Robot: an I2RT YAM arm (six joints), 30 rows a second.
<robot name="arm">
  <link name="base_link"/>
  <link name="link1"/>
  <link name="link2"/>
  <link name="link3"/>
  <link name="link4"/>
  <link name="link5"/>
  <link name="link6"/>
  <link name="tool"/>
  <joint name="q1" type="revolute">
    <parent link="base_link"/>
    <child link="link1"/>
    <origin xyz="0 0 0.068" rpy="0 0 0"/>
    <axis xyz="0 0 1"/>
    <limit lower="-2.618" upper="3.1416"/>
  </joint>
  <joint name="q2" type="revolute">
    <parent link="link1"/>
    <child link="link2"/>
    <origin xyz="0.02 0.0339 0.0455" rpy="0 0 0"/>
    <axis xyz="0 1 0"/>
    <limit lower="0" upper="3.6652"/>
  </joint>
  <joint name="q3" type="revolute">
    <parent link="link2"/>
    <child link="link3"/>
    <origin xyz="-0.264 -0.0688 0" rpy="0 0 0"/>
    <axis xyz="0 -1 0"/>
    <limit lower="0" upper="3.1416"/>
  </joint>
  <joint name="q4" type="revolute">
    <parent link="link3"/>
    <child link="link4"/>
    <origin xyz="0.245 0.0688 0.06" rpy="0 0 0"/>
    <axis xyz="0 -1 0"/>
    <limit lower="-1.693" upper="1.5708"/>
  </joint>
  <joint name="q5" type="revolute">
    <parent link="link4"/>
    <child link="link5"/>
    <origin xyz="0.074 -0.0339 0.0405" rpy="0 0 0"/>
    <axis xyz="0 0 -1"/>
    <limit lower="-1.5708" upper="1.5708"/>
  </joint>
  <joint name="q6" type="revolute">
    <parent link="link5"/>
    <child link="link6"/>
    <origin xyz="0.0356 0 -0.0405" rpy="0 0 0"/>
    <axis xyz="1 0 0"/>
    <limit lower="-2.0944" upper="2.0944"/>
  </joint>
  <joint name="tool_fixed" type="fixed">
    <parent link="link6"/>
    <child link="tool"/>
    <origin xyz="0 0 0" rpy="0 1.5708 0"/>
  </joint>
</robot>
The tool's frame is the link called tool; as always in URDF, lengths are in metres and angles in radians.
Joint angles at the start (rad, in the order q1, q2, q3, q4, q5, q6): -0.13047 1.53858 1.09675 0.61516 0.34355 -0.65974
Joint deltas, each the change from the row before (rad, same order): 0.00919 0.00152 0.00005 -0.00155 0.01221 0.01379; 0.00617 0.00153 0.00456 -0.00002 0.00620 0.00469; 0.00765 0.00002 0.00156 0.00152 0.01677 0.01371; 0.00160 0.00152 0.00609 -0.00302 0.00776 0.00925; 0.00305 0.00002 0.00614 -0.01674 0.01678 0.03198; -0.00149 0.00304 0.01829 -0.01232 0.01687 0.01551; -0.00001 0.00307 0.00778 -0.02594 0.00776 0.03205; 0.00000 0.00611 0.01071 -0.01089 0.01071 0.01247; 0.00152 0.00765 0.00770 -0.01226 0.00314 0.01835; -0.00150 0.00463 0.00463 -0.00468 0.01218 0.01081; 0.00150 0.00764 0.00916 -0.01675 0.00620 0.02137; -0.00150 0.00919 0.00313 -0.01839 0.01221 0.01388; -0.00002 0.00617 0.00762 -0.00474 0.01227 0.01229; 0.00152 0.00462 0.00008 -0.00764 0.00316 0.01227; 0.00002 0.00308 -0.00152 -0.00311 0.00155 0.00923
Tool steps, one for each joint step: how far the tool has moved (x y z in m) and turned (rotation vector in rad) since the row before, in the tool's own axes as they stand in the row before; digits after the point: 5 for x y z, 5 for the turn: -0.00116 0.00270 -0.00080 0.00046 0.00460 0.01423; -0.00207 0.00114 -0.00009 0.00157 -0.00189 0.00673; -0.00179 0.00128 -0.00077 0.00884 0.00357 0.01606; -0.00129 -0.00022 0.00056 0.00580 0.00253 0.01009; -0.00063 0.00037 0.00013 0.00568 0.01605 0.02838; -0.00302 -0.00235 0.00212 0.01688 0.00770 0.01645; 0.00095 0.00085 0.00107 -0.00359 0.02054 0.02331; -0.00041 0.00025 0.00178 0.00633 0.01036 0.00983; 0.00071 0.00187 0.00159 -0.00408 0.01049 0.01333; 0.00077 -0.00006 0.00131 0.00999 0.01021 0.00861; 0.00074 0.00178 0.00166 -0.00226 0.01435 0.01481; 0.00390 0.00192 0.00198 0.00239 0.02562 0.00276; -0.00001 0.00037 0.00152 0.00975 0.00803 0.01077; 0.00191 0.00185 0.00057 -0.00316 0.01048 0.00668; 0.00174 0.00103 0.00046 -0.00147 0.00682 0.00561
